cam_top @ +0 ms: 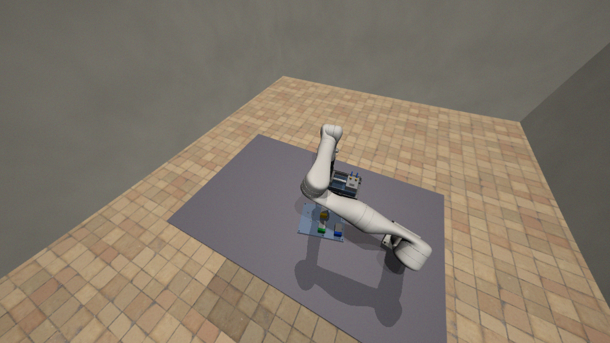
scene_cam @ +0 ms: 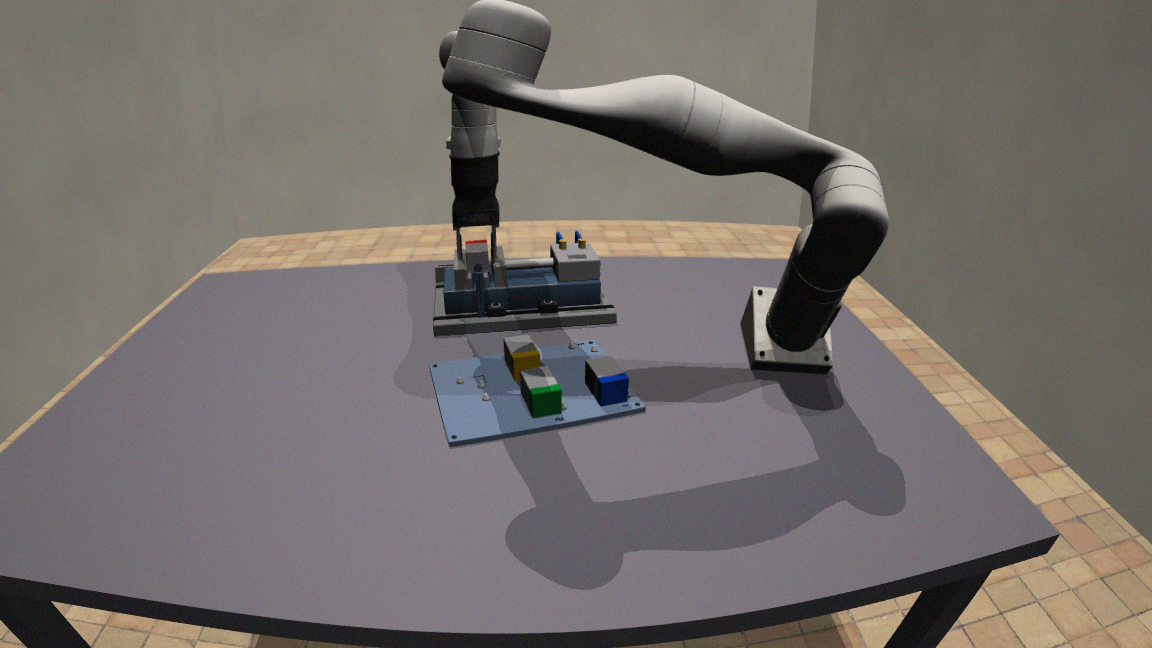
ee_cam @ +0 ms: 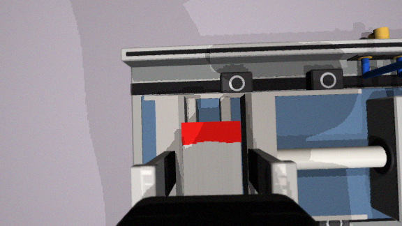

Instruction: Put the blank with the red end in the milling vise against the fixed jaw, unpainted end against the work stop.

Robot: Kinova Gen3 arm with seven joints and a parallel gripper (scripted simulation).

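Right now my hand is 20 mm above the red-ended blank. Round my hand: work stop 50 mm to the left, 30 mm below; sliding jaw 40 mm below, 40 mm behind; fixed jaw 40 mm below, 30 mm ahead.
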